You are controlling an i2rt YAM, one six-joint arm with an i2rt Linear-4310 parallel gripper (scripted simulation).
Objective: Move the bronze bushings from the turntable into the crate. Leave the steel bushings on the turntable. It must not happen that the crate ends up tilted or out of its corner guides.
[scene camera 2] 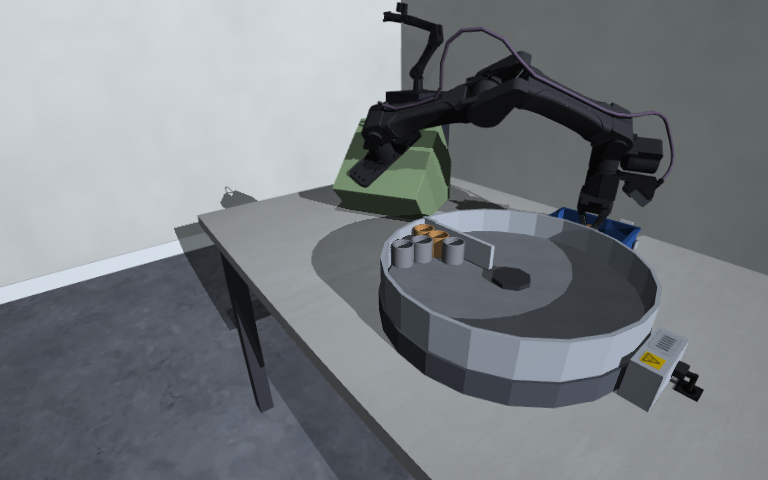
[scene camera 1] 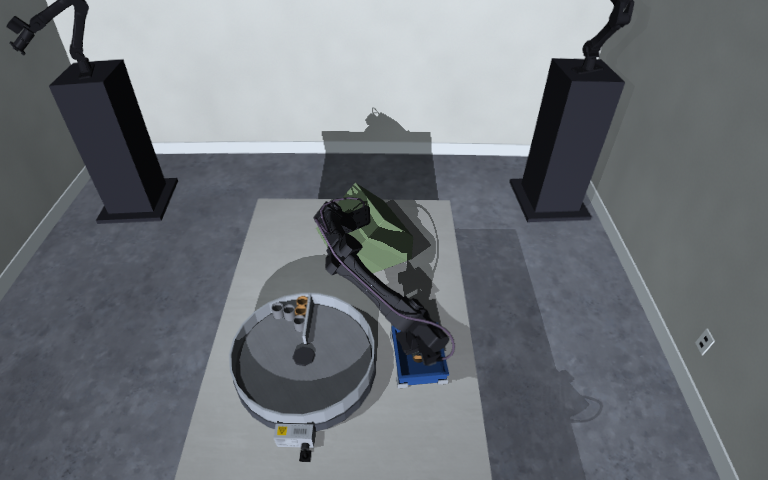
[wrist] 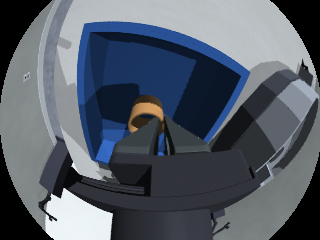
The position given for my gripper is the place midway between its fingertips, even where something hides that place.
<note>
In view: my gripper (scene camera 2: 586,235), a blue crate (scene camera 2: 624,233) and a bronze bushing (wrist: 146,104).
The blue crate shows as well in the wrist view (wrist: 118,62). My gripper shows as well in the wrist view (wrist: 161,119).
</note>
